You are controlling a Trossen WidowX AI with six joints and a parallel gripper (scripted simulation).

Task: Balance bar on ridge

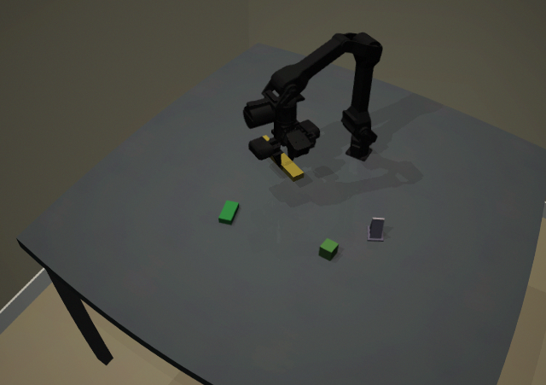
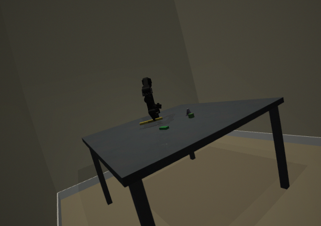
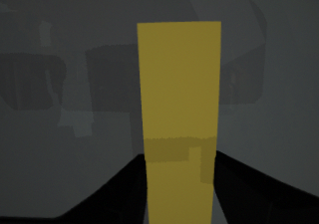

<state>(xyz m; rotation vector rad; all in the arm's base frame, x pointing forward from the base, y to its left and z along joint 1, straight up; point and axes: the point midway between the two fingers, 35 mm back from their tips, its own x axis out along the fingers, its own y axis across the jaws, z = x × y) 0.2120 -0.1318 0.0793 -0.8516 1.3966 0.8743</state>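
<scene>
Right now the green cube is 230 mm to the left of my gripper tip, 180 mm ahead of it and 30 mm below it. Round my gripper tip: flat green block: 200 mm ahead, 40 mm to the right, 40 mm below; then yellow bar: 30 mm to the right, 10 mm behind.
</scene>
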